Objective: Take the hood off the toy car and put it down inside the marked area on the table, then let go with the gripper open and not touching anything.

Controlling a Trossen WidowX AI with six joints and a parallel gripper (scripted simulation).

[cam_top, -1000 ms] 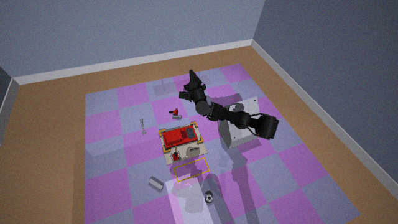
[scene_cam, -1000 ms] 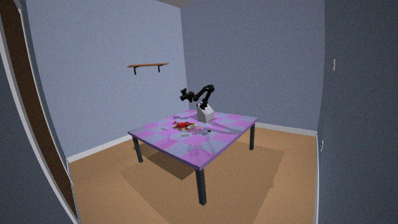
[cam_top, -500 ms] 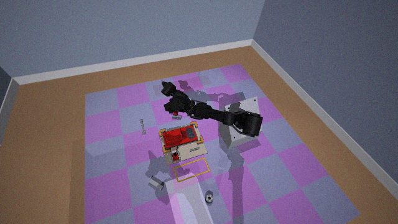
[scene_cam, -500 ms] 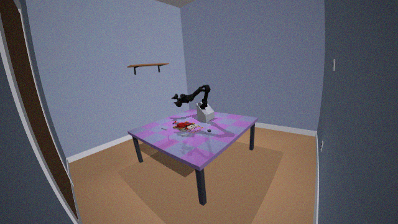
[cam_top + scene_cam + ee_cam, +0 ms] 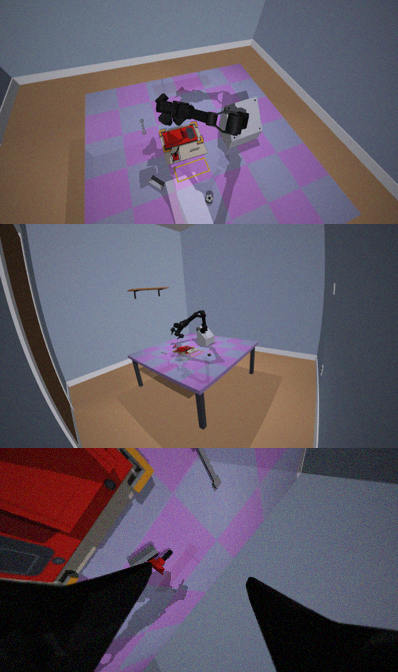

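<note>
The red hood is 140 mm below my gripper tip, 100 mm to the left of it and 10 mm behind it. Also, from my gripper tip: wrench 180 mm below, 160 mm ahead, 50 mm to the right; grey base plate 170 mm below, 120 mm to the left, 50 mm behind.
</note>
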